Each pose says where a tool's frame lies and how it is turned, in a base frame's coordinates. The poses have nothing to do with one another.
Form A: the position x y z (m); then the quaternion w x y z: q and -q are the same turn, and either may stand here.
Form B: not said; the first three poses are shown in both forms.
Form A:
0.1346, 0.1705, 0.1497, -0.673, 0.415, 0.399, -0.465
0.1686, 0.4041, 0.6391, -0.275, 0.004, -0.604, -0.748
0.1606, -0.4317, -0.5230, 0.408, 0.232, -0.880, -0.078
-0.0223, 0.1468, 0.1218, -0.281, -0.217, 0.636, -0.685
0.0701, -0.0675, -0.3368, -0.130, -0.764, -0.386, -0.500
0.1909, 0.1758, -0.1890, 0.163, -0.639, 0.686, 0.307
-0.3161, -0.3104, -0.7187, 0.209, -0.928, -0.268, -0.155
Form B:
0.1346, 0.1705, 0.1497, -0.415, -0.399, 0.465, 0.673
0.1686, 0.4041, 0.6391, -0.004, 0.604, 0.748, 0.275
0.1606, -0.4317, -0.5230, 0.232, -0.880, -0.078, 0.408
-0.0223, 0.1468, 0.1218, 0.217, -0.636, 0.685, 0.281
0.0701, -0.0675, -0.3368, 0.764, 0.386, 0.500, 0.130
0.1909, 0.1758, -0.1890, -0.639, 0.686, 0.307, 0.163
-0.3161, -0.3104, -0.7187, -0.928, -0.268, -0.155, 0.209

